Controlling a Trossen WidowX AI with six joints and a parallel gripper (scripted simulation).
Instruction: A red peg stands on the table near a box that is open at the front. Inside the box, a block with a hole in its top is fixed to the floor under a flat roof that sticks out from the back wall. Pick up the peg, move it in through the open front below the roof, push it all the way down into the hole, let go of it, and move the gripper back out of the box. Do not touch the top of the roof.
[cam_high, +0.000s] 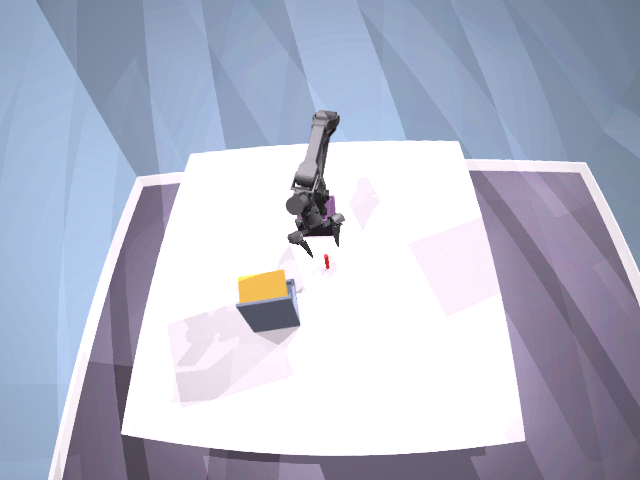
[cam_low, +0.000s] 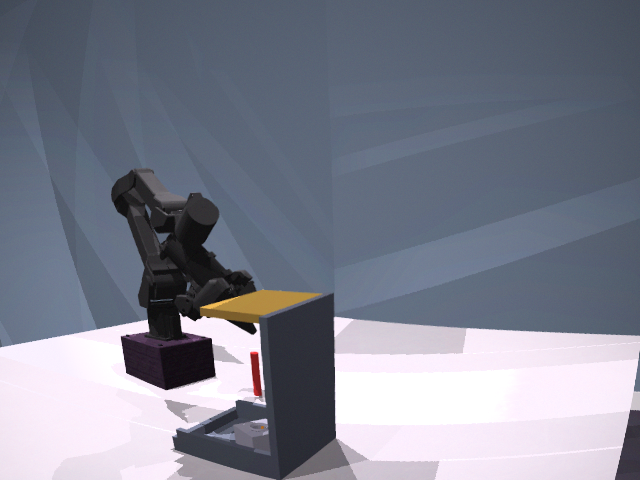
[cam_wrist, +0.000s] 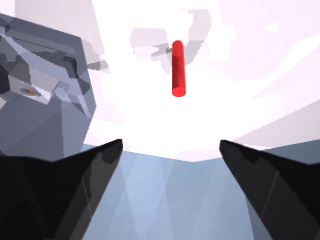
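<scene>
My gripper tip is 20 mm past the red peg and 90 mm above it. Round my gripper tip: grey box wall 180 mm ahead, 200 mm to the right, 10 mm below; then yellow roof 140 mm ahead, 200 mm to the right, 80 mm above.
</scene>
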